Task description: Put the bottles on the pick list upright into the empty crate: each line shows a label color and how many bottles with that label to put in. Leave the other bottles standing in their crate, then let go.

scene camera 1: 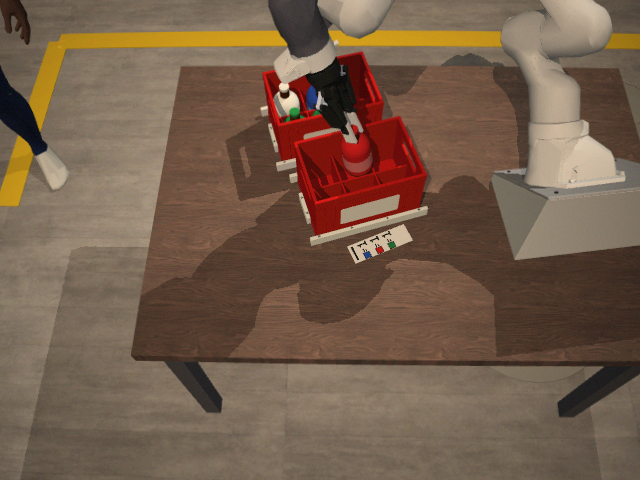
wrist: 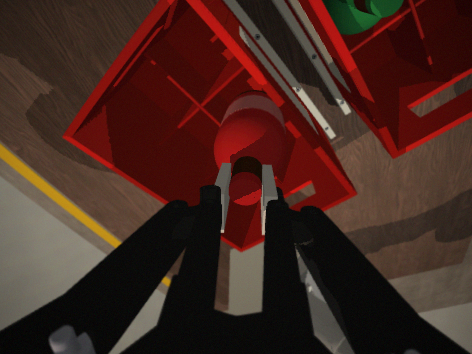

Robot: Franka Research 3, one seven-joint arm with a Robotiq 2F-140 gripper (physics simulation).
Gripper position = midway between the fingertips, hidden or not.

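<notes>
I can see my gripper [scene camera 1: 355, 136], and my gripper [wrist: 246, 178] is there as well. I also see a red bottle [scene camera 1: 357, 158], and the wrist view shows the red bottle [wrist: 252, 132] too.
</notes>
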